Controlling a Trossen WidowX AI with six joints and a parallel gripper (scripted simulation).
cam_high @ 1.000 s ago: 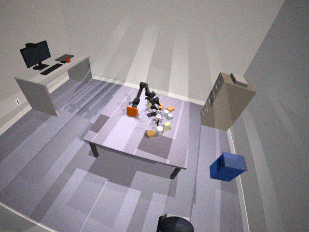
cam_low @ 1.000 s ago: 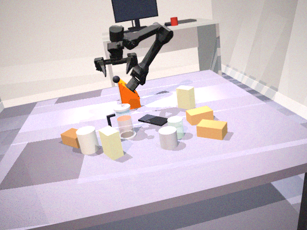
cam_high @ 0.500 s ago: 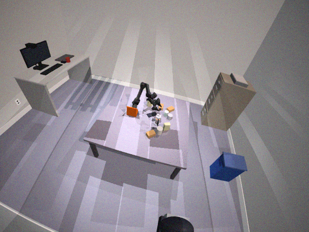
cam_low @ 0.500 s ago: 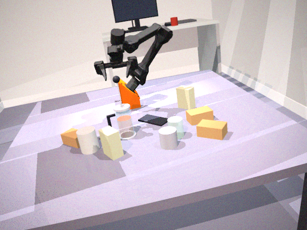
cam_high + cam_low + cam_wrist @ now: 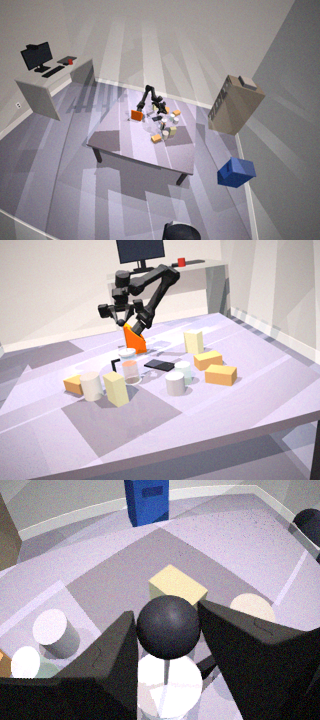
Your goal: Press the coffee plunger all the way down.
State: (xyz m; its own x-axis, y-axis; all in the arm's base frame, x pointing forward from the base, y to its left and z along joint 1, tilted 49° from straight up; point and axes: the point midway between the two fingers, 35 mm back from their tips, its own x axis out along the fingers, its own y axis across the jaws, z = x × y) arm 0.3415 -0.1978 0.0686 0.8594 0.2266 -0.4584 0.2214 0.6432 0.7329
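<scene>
My gripper tip is now 2 cm to the left of the glass coffee press and 14 cm above it. The rest, counted from my gripper tip: pale cylinder (4 cm ahead, 17 cm to the right, 22 cm below); dark flat plate (10 cm behind, 15 cm to the left, 27 cm below).
</scene>
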